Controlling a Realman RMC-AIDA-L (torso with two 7-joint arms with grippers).
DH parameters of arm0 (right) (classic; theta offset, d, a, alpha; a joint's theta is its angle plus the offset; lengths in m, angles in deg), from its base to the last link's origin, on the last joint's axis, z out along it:
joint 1: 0 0.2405 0 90
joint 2: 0 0 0 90
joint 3: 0 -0.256 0 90
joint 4: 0 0 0 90
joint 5: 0 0.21 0 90
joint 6: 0 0 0 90
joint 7: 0 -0.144 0 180
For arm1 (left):
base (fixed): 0 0 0 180
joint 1: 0 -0.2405 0 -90
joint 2: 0 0 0 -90
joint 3: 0 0.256 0 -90
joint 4: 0 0 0 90
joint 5: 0 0.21 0 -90
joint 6: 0 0 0 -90
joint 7: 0 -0.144 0 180
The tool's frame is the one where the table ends.
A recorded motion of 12 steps. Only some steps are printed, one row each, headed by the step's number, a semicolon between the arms.
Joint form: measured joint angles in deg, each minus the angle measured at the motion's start. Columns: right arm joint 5, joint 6, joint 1, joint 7, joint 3, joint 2, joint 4; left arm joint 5, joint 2, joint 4, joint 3, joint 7, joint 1, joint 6.
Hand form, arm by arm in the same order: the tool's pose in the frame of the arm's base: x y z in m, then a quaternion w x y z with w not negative. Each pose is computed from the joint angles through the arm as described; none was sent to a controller.
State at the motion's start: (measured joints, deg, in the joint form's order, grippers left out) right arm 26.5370 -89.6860 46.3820 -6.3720 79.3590 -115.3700 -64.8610; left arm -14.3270 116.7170 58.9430 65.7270 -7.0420 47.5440 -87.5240
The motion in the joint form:
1: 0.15 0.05 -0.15 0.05 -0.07 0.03 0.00; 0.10 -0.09 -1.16 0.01 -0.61 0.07 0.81
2: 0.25 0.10 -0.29 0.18 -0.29 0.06 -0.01; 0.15 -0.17 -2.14 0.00 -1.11 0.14 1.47
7: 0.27 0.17 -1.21 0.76 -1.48 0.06 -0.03; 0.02 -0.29 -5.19 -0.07 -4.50 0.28 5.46
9: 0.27 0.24 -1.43 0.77 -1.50 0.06 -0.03; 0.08 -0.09 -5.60 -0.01 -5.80 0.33 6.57
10: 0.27 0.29 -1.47 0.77 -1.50 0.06 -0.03; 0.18 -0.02 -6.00 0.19 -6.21 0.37 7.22
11: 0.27 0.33 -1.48 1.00 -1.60 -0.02 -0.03; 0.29 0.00 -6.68 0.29 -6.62 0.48 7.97
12: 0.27 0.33 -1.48 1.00 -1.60 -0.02 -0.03; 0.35 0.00 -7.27 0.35 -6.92 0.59 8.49
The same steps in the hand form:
1: 0.1722 0.3907 0.0082 0.25516 -0.74657 0.58915 -0.17443; -0.2144 0.4057 0.0325 0.28904 -0.74562 -0.56587 0.20075
2: 0.1730 0.3907 0.0088 0.25457 -0.74619 0.59037 -0.17277; -0.2172 0.4060 0.0311 0.28805 -0.74641 -0.56443 0.20328
7: 0.1795 0.3895 0.0115 0.25272 -0.74151 0.59850 -0.16764; -0.2251 0.4107 0.0260 0.29040 -0.76077 -0.54374 0.20309
9: 0.1809 0.3890 0.0116 0.25270 -0.74047 0.59982 -0.16753; -0.2252 0.4122 0.0238 0.29141 -0.76808 -0.53296 0.20270
10: 0.1812 0.3890 0.0116 0.25287 -0.74034 0.59997 -0.16727; -0.2259 0.4129 0.0223 0.29251 -0.77046 -0.52846 0.20383
11: 0.1810 0.3890 0.0113 0.25206 -0.74150 0.59902 -0.16680; -0.2272 0.4136 0.0208 0.29335 -0.77220 -0.52494 0.20515
12: 0.1810 0.3890 0.0113 0.25206 -0.74150 0.59902 -0.16680; -0.2283 0.4140 0.0196 0.29338 -0.77332 -0.52275 0.20647

